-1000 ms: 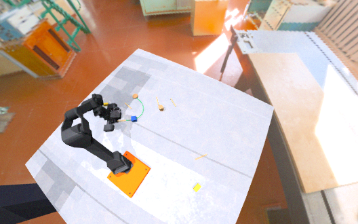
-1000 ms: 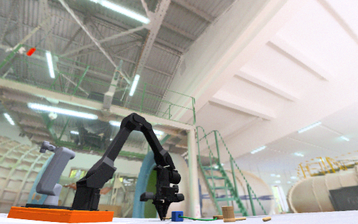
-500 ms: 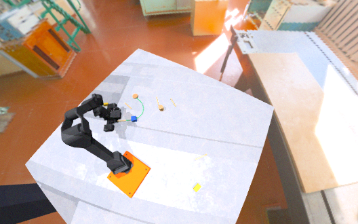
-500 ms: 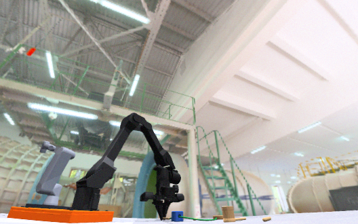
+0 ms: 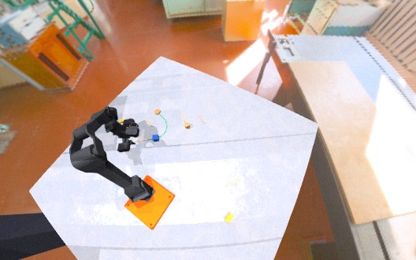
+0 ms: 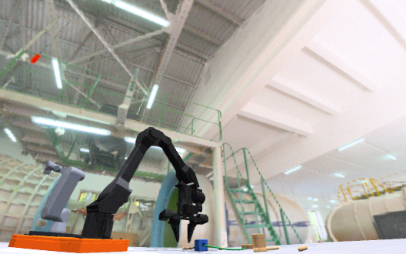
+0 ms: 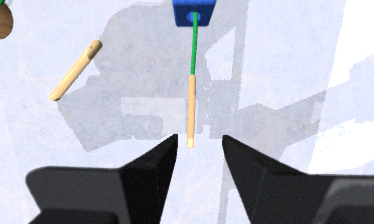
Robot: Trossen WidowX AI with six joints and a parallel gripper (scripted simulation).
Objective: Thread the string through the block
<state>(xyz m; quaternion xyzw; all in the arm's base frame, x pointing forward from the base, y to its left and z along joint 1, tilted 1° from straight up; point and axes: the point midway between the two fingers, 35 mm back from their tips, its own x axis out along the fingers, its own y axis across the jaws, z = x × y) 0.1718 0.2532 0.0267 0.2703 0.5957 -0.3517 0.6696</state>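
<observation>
Right now my gripper tip is 3 cm short of the thin wooden stick, 2 cm to the left of it and 2 cm above it. Also, from my gripper tip: blue cube (9 cm to the right, 8 cm ahead, 1 cm below); red piece (12 cm to the left, 5 cm ahead, 2 cm below); round wooden button (22 cm ahead, 3 cm to the left, 2 cm below).
</observation>
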